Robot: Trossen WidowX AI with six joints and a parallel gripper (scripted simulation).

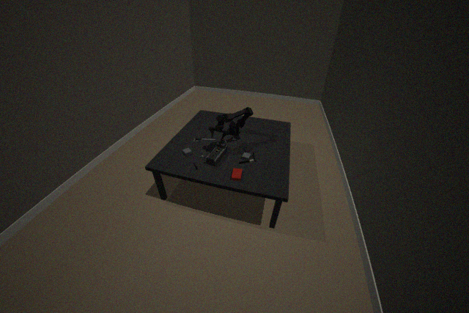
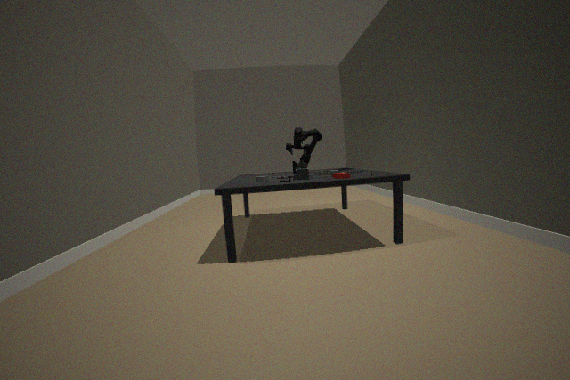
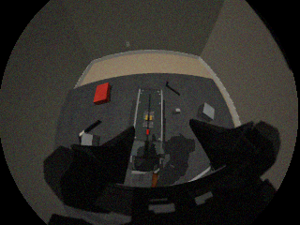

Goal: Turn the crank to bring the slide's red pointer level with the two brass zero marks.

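The crank handle is 14 cm behind my gripper tip, 3 cm to the left of it and 10 cm below it. The rest, counted from my gripper tip: red pointer: 1 cm ahead, 2 cm to the left, 10 cm below.
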